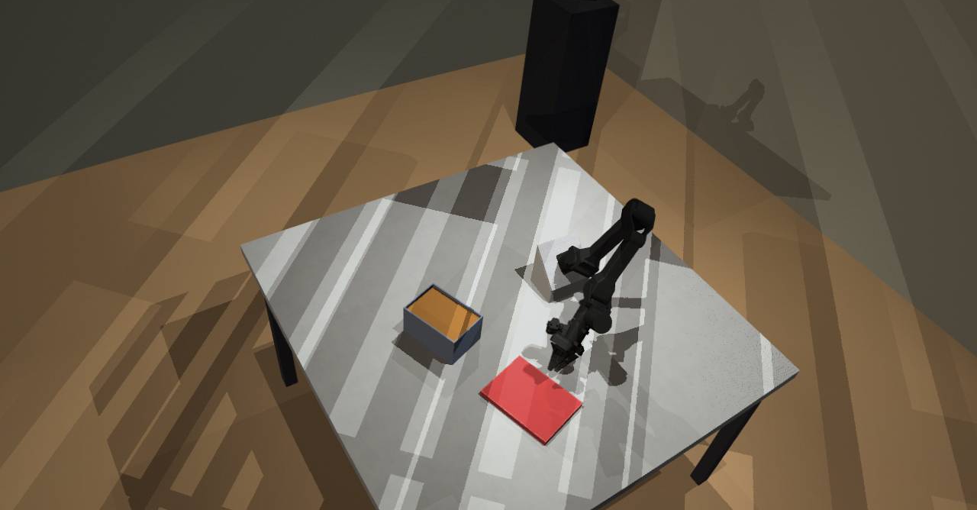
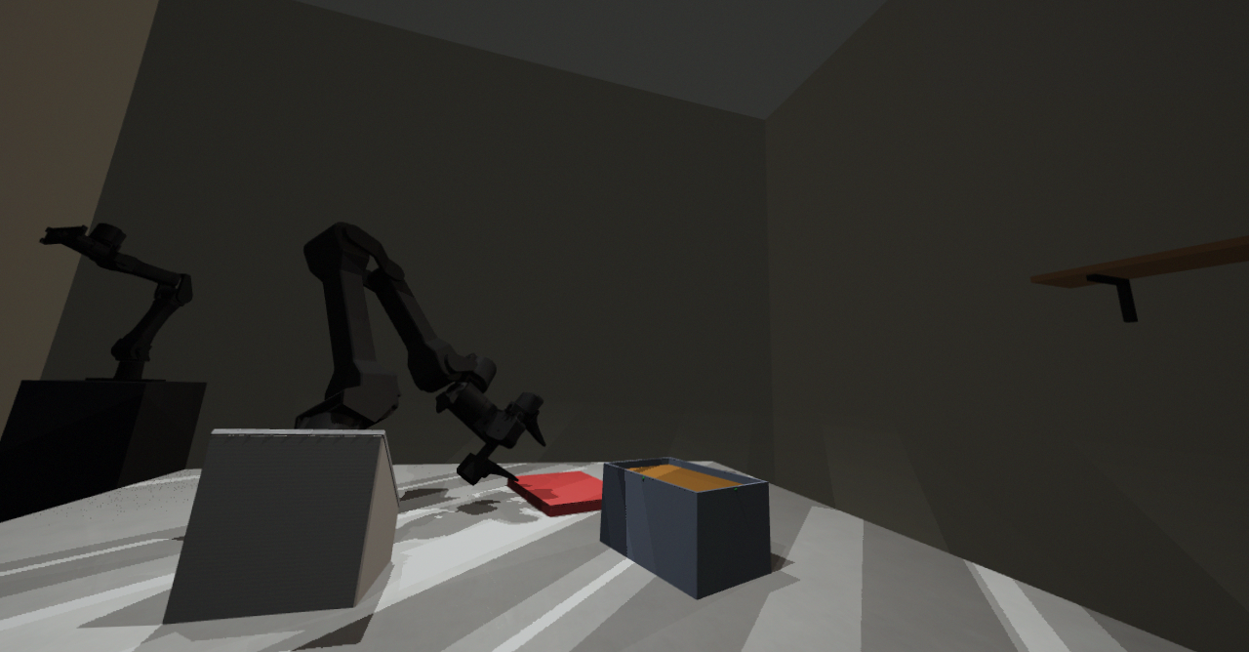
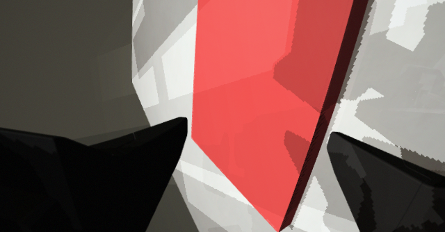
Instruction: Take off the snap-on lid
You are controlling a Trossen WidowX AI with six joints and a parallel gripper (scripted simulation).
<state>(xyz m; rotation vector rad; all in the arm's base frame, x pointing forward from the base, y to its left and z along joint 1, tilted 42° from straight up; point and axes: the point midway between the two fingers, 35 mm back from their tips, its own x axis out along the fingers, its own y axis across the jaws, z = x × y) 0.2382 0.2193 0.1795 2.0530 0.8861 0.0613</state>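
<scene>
The red lid lies 8 cm ahead of my gripper tip, 2 cm to the left of it and 5 cm below it. Round my gripper tip: storage box 18 cm ahead, 30 cm to the right, 1 cm below.
</scene>
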